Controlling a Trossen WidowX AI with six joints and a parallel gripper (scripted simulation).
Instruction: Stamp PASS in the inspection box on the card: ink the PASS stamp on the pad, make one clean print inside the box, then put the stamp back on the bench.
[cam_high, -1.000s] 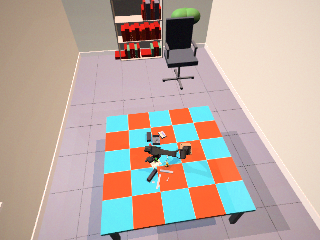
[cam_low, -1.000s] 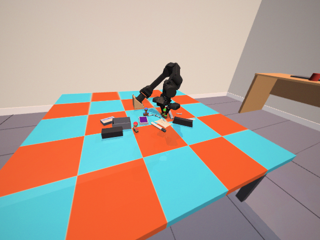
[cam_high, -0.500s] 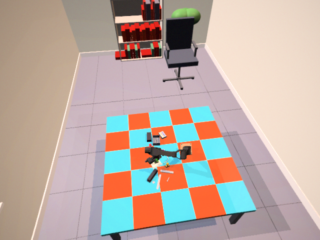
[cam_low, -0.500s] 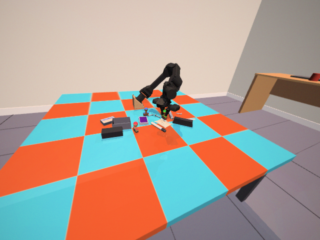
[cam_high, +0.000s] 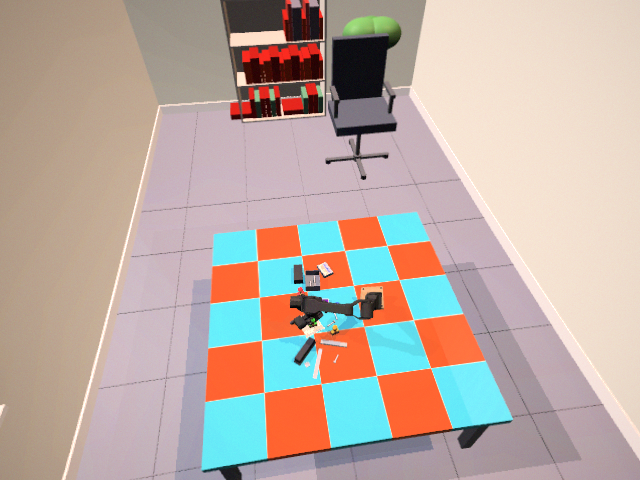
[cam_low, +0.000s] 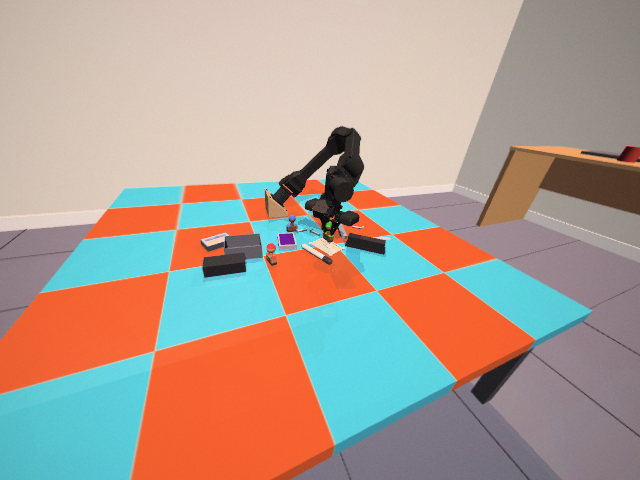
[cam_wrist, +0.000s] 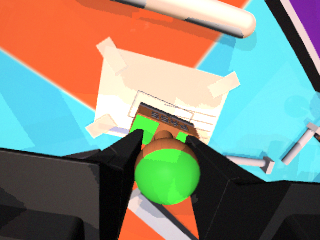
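The card lies 5 cm below my gripper tip. Round my gripper tip: white marker (7 cm ahead, 5 cm to the right, 4 cm below); green stamp (right at my gripper tip); yellow stamp (11 cm behind, 3 cm to the left, 3 cm below).
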